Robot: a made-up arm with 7 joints.
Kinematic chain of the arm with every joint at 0, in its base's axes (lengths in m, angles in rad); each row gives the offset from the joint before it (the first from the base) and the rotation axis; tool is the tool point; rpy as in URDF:
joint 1: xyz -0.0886 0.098 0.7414 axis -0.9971 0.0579 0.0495
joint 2: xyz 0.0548 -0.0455 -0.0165 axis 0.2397 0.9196 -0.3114
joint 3: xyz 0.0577 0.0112 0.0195 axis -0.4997 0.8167 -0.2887
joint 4: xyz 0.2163 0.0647 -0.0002 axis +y
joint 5: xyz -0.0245 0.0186 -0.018 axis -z
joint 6: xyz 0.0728 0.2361 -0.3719 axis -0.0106 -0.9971 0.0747
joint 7: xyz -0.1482 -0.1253 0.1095 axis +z
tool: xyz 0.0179 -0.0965 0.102 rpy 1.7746 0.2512 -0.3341
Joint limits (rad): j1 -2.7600..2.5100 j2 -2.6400..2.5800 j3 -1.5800..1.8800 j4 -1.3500..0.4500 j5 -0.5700..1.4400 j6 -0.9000..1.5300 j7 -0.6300..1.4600
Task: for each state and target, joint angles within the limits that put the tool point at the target. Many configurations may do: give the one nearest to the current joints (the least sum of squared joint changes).
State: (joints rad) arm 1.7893 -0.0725 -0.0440 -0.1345 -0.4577 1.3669 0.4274
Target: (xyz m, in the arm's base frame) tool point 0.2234 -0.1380 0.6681
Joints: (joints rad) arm 1.6958 -0.3854 -0.2876 -0.0207 -0.5020 0.9662 0.5254
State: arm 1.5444 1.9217 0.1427 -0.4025 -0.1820 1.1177 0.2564
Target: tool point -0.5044 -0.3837 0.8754
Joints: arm 2.0623 1.7077 0.2570 -0.9292 -0.3230 1.5300 0.0285
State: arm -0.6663 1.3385 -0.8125 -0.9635 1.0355 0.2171 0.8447
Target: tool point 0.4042 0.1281 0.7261
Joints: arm -0.7137 0.9406 -1.1071 -0.6896 0.9620 0.1140 0.7161
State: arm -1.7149 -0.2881 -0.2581 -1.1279 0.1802 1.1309 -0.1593
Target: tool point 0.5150 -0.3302 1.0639
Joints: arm -1.6328 -0.5154 -0.4917 -1.3500 0.2599 1.4368 -0.3216
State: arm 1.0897 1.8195 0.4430 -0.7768 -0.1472 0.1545 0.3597
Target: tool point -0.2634 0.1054 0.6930
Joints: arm 1.1419 1.7548 0.8426 -0.1516 -0.3346 0.2136 0.1260
